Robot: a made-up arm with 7 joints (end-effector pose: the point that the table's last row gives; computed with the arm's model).
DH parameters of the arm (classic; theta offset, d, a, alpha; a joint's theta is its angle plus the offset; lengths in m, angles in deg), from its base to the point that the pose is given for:
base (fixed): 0 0.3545 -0.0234 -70
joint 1: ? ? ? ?
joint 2: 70 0.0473 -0.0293 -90
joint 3: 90 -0.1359 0.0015 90
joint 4: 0 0.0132 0.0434 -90
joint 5: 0 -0.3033 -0.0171 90
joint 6: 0 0.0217 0.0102 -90
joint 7: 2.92 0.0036 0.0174 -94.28
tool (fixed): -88.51 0.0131 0 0
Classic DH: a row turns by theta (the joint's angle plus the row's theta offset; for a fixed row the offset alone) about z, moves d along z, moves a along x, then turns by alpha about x.
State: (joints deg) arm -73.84 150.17 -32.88 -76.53 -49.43 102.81 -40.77
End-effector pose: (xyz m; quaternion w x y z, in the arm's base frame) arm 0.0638 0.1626 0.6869 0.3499 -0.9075 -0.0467 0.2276
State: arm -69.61 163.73 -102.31 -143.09 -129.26 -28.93 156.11
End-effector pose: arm 0.1730 0.1608 0.3126 0.2910 0.3165 -0.8956 0.1143
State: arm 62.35 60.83 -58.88 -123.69 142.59 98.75 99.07
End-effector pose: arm -0.1090 -0.0826 0.0199 0.3332 0.5895 0.6325 -0.3761
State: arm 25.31 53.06 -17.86 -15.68 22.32 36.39 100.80
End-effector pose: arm -0.0923 0.3483 0.0494 0.4466 -0.8193 0.1641 -0.3200
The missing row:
joint 1: 90 0.0007 0.0205 90
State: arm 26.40 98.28 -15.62 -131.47 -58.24 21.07 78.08
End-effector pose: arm 0.1827 0.0217 0.1269 0.1992 -0.1199 -0.9349 0.2679
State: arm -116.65 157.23 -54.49 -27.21 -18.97 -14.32 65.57
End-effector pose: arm -0.2651 0.3412 0.4905 0.7583 -0.3237 0.4706 -0.3142
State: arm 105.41 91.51 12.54 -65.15 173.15 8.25 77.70
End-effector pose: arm -0.1823 0.3805 0.2257 0.6868 -0.3493 -0.2964 -0.5643
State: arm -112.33 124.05 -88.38 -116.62 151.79 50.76 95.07
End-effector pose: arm 0.2505 0.0630 0.5824 0.3082 0.3731 0.2426 0.8408
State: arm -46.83 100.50 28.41 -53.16 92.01 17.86 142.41
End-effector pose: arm 0.1026 0.3055 0.6394 0.1327 -0.4194 0.5510 0.7092
